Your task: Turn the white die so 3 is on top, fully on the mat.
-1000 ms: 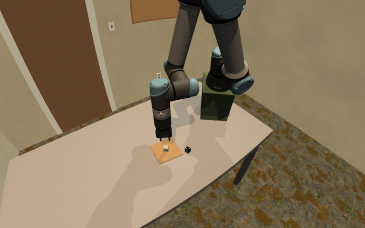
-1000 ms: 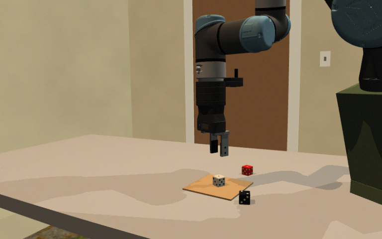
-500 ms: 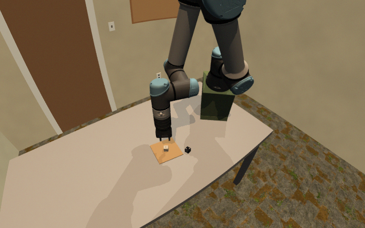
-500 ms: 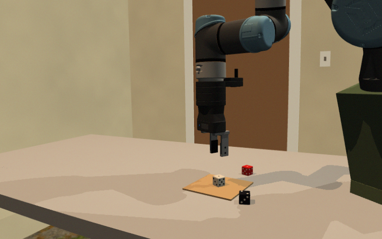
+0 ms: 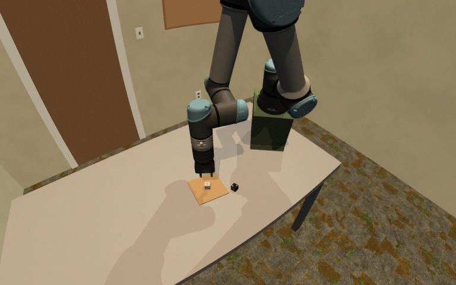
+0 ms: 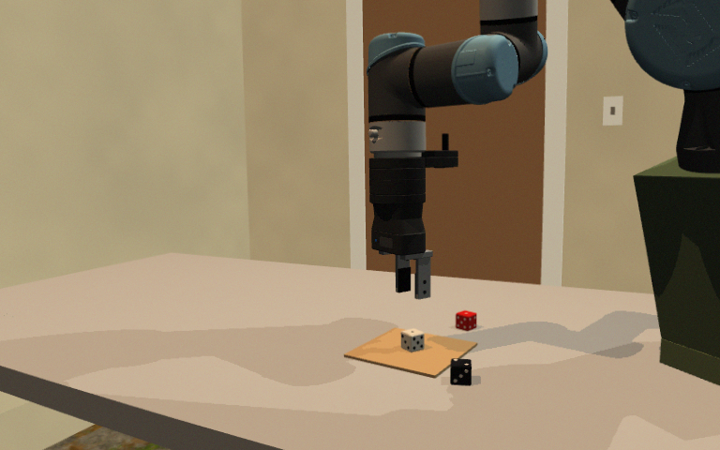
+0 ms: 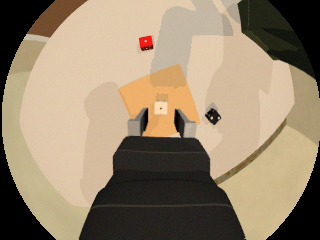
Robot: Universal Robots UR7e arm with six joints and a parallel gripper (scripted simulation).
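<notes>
My hand is 8 cm above the white die. The rest, counted from my hand: orange mat: 10 cm below; then black die: 10 cm behind, 6 cm to the left, 9 cm below; then red die: 2 cm behind, 14 cm to the right, 9 cm below.
</notes>
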